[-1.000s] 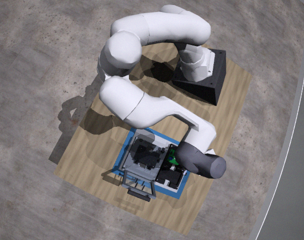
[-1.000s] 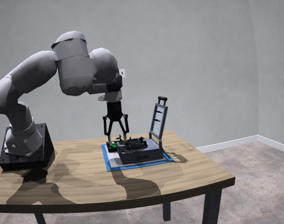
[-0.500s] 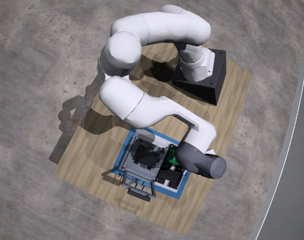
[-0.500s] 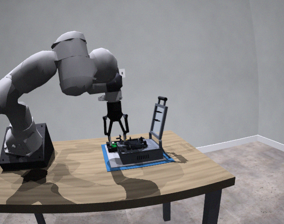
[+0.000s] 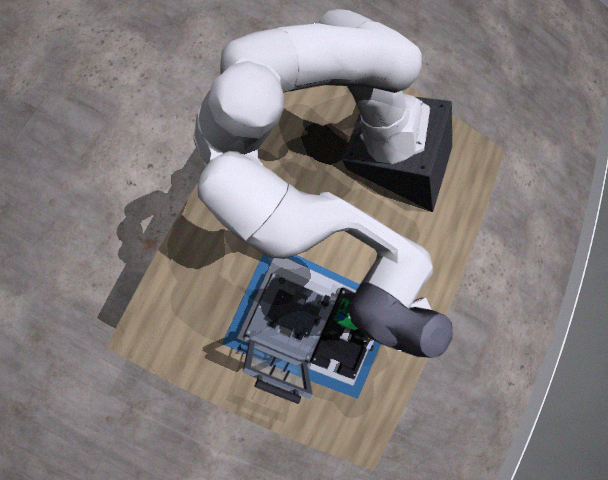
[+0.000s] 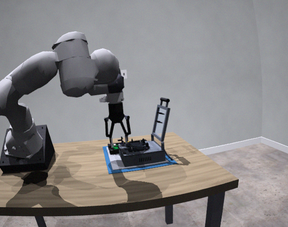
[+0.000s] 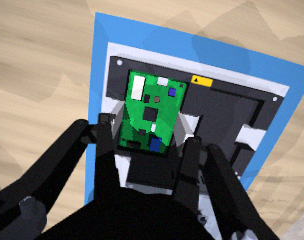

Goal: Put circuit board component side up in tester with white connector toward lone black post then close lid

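Right now the tester is 130 mm to the right of my hand, 90 mm ahead of it and 70 mm above it. Round my hand: tester lid: 190 mm ahead, 170 mm to the right, 140 mm above; then green circuit board: 20 mm below.
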